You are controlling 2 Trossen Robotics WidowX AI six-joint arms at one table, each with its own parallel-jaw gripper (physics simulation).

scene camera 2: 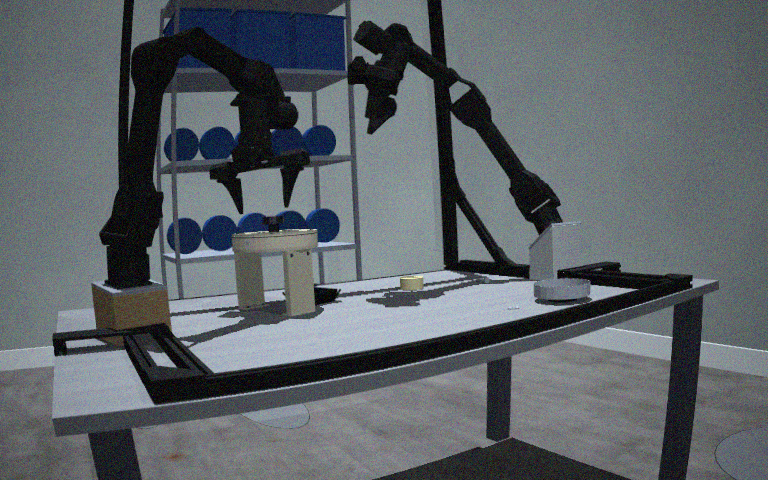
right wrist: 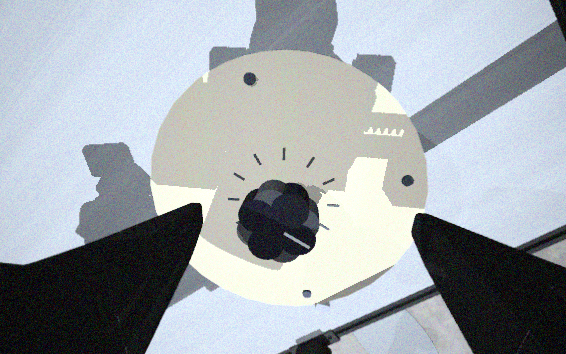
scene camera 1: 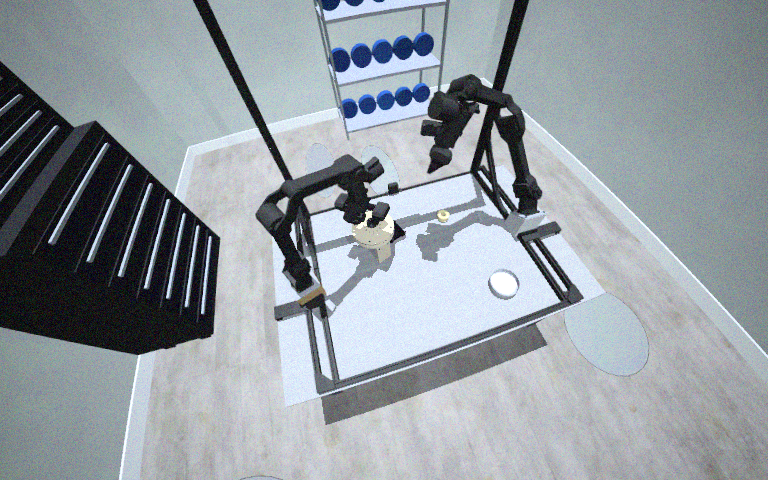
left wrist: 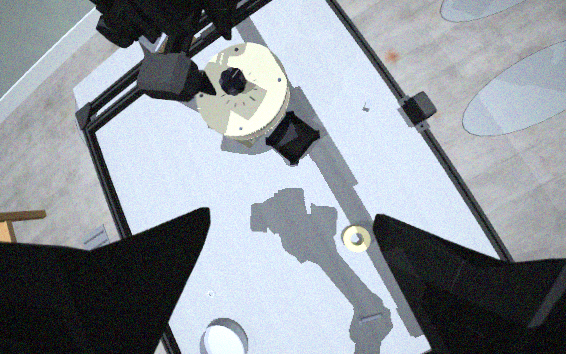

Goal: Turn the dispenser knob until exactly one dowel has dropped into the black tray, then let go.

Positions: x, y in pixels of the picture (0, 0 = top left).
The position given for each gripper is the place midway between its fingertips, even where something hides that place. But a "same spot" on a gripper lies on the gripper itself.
left gripper: scene camera 2 368, 126; scene camera 1 430, 166; left wrist 293, 218; not seen in the right wrist view (out of frame)
right gripper: scene camera 2; right wrist; scene camera 1 366, 221; left wrist 221, 66
same spot on right gripper: (right wrist: 118, 287) = (scene camera 2: 282, 181)
same spot on cream round dispenser: (right wrist: 301, 117) = (scene camera 2: 263, 233)
